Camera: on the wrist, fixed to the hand. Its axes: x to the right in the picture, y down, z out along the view.
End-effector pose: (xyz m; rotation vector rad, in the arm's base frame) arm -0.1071 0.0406 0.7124 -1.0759 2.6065 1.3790
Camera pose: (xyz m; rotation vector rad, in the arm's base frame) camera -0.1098 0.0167 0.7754 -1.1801 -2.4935 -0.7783
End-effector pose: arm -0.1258 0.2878 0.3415 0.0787 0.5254 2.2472
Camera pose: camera -0.1630 0.2436 0.3067 -0.9231 -0.4131 -2.3016
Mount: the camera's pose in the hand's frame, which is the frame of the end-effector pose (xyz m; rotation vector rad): -0.0035 0.0384 -0.0553 0.2428 -0.3490 1.5511
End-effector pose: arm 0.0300 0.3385 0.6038 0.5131 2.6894 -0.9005
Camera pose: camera 0.0416 0.4005 0.6276 1.8231 1.1609 -0.6318
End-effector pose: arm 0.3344 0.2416 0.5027 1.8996 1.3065 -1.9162
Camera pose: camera 0.4008 0.2522 0.4977 1.5740 -0.5291 -1.3068
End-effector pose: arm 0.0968 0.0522 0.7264 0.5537 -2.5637 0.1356
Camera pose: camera 0.1093 0.0994 0.7729 1.4781 2.5652 -0.8719
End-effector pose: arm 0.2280 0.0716 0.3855 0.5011 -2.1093 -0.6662
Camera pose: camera 0.2710 0.0880 0.4348 -1.1592 -2.1467 0.4445
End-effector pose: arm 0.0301 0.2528 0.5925 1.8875 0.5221 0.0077
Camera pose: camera 0.0265 0.2901 0.6486 2.0113 -1.2776 0.6285
